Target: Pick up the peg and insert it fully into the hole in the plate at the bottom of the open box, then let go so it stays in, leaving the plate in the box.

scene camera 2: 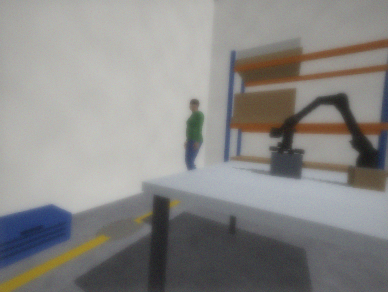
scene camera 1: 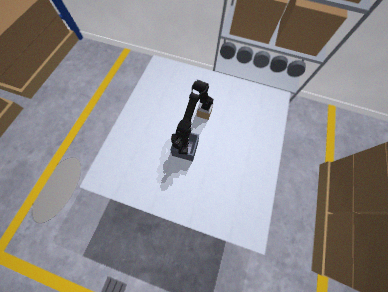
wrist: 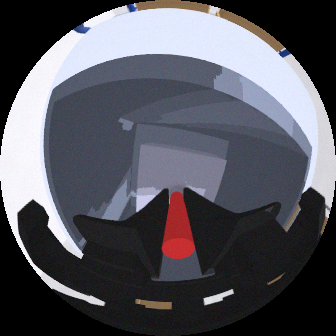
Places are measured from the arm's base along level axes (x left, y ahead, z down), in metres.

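Pixels of known places: gripper, between the fingertips: point(scene camera 1: 184, 145) point(wrist: 175, 192); arm's base, origin of its link: point(scene camera 2: 366, 167) point(scene camera 1: 206, 106).
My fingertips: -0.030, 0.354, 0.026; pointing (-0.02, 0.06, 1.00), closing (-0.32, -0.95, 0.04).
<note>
Ahead of a thing's pixels: the offset from my fingertips to its top centre, as dx, dy, dz. Level surfaces: height alone.
The red peg @[+0.004, -0.002, -0.065] point(wrist: 177, 225) is between the fingers of my gripper point(wrist: 175, 192) point(scene camera 1: 183, 148) point(scene camera 2: 286, 151), which is shut on it. In the wrist view the peg's wide end faces the camera and its far end points down toward the plate. The light grey-purple plate @[+0.008, -0.005, +0.012] point(wrist: 176, 162) lies at the bottom of the open dark grey box @[+0.008, -0.005, -0.065] point(wrist: 85, 130) point(scene camera 1: 183, 155) point(scene camera 2: 286, 167). The gripper is over and partly inside the box. The hole does not show; the fingertips and the peg's far end cover that part, so I cannot tell whether the peg is in it.
The box stands on the white table @[dz +0.072] point(scene camera 1: 240, 160) point(scene camera 2: 225, 190). A brown block point(scene camera 1: 203, 114) point(scene camera 2: 367, 178) is by the arm's base. A person in green point(scene camera 2: 195, 127) stands beyond the table, left of a shelf rack point(scene camera 2: 231, 105). A blue crate point(scene camera 2: 55, 220) is on the floor.
</note>
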